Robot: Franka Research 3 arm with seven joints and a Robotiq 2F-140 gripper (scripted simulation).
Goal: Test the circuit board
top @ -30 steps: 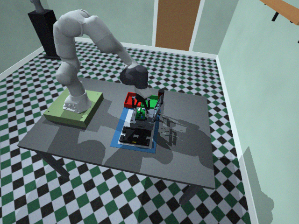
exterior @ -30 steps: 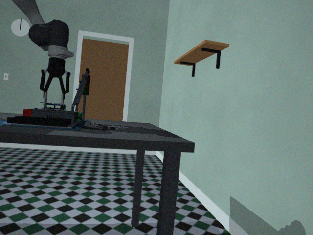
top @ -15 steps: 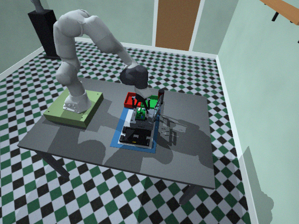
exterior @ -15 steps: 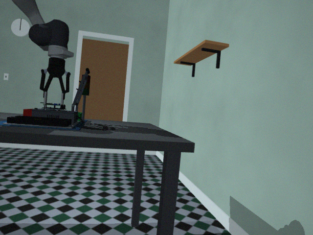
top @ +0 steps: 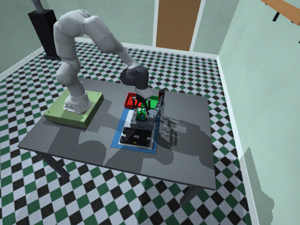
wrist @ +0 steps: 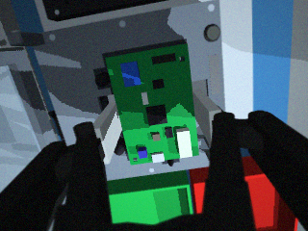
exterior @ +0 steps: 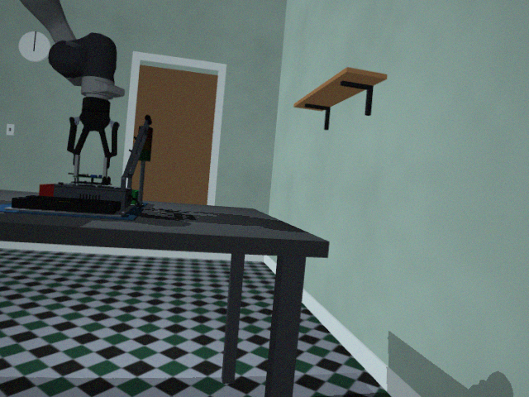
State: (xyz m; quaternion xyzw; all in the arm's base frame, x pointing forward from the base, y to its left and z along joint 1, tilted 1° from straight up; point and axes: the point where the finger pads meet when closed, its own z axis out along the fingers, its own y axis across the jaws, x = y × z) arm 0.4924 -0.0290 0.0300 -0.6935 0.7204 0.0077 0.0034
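My hand is 2 cm above the green circuit board. From my hand the other things lie so: tester lid: 13 cm ahead, 8 cm above; then tester plate: 4 cm below, 1 cm to the left, 1 cm ahead; then black latch hook: 6 cm to the left, 6 cm behind, 2 cm below.
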